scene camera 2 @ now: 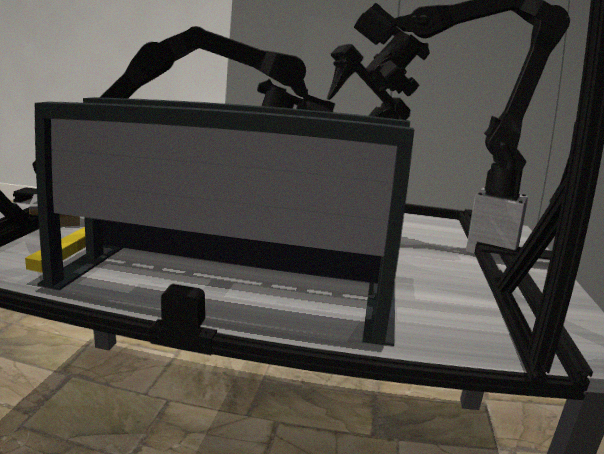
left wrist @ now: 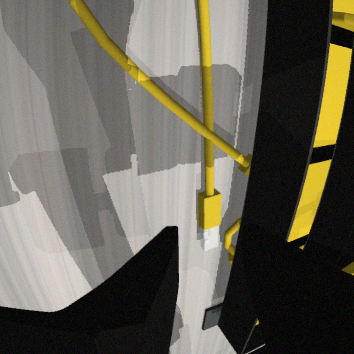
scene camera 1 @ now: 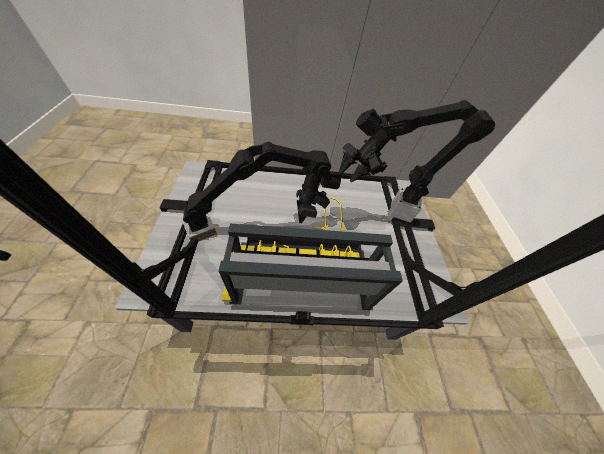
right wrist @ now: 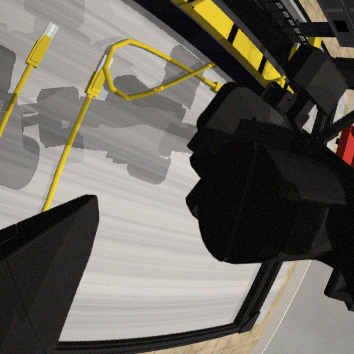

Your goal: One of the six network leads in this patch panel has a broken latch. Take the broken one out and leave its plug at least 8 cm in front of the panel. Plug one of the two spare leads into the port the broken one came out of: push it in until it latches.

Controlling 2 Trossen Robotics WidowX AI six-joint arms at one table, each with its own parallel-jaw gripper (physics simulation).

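Frame: origin at the left arm's base, x right, y back, z down, level; centimetres.
Where they show: left gripper, fingertip midpoint: (left wrist: 209, 236) (scene camera 1: 300, 221); right gripper, fingertip midpoint: (scene camera 1: 345, 178) (right wrist: 219, 212); left arm's base, link origin: (scene camera 1: 198, 223); right arm's base, link origin: (scene camera 2: 502, 195) (scene camera 1: 410, 198).
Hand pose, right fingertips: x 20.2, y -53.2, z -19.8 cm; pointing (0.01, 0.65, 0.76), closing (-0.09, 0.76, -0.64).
Note:
Each offset is from my right fingertips to the top centre of the thing. "spot": to the spot under its first point.
The patch panel @(dx +17.4, dy +26.5, dz -2.0 cm) (scene camera 1: 310, 231) (scene camera 2: 220, 180) (left wrist: 295, 50) stands on the table, its blank back towards the scene cameras; most ports are hidden. A loose yellow lead's plug @(dx +1.1, dy +26.1, dz +22.8 cm) (left wrist: 209, 210) (right wrist: 217, 86) lies close in front, its cable looping back. Two spare plugs, one @(spot: dx +4.1, dy +6.1, dz +22.9 cm) (right wrist: 96, 82) beside the loop and one @(spot: dx +8.0, dy +0.1, dz +22.9 cm) (right wrist: 39, 52) farther left, lie on the table. Latches are too small to judge. My left gripper (scene camera 1: 301, 220) (left wrist: 209, 236) is partly open and empty, above the loose plug, fingertips apart. My right gripper (scene camera 1: 347, 176) (scene camera 2: 354, 106) is wide open and empty, high above the table.
Yellow blocks @(spot: dx +11.4, dy +21.2, dz +20.1 cm) (scene camera 1: 307, 251) (left wrist: 334, 95) (right wrist: 245, 47) line the panel's inside. A yellow bar (scene camera 1: 226, 294) (scene camera 2: 60, 250) lies by the panel's left leg. A red object (right wrist: 346, 145) shows at the right wrist view's edge. Black rails (scene camera 1: 240, 317) (scene camera 2: 320, 364) edge the table.

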